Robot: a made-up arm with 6 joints.
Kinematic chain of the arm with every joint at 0, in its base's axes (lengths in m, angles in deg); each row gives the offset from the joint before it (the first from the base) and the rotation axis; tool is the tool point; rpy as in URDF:
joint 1: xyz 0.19 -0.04 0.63 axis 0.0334 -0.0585 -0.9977
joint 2: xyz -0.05 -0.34 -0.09 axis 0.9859 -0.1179 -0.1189
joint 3: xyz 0.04 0.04 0 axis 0.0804 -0.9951 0.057
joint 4: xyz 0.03 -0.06 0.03 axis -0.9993 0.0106 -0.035
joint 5: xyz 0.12 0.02 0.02 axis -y
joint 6: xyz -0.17 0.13 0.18 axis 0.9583 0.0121 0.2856
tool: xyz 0.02 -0.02 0.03 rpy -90 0 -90
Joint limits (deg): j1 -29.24..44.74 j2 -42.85..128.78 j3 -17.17..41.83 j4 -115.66..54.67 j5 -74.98..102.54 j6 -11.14..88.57
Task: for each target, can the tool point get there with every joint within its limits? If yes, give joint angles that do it. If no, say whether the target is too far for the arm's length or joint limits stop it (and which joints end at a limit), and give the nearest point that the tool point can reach.
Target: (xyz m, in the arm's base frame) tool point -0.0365 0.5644 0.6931
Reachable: no: joint limits stop it (at a limit: joint 1, joint 2, joint 3, joint 6) | nearest point 0.0332 0.0125 0.6486 | short by 0.558 m
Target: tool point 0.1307 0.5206 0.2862
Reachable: no: joint limits stop it (at a limit: joint 1, joint 2, joint 4, joint 6) | nearest point 0.3059 0.0367 0.5037 | short by 0.559 m
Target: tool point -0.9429 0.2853 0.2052
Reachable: no: too far | nearest point -0.3272 -0.2097 0.3575 | short by 0.805 m
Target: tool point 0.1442 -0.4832 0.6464
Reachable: yes | joints -14.46 44.07 18.98 -38.80 35.40 47.83
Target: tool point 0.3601 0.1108 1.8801
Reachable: no: too far | nearest point 0.3661 -0.2015 0.9467 | short by 0.984 m
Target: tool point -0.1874 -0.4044 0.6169
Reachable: yes | joints 33.64 73.72 3.73 -21.08 21.09 52.61
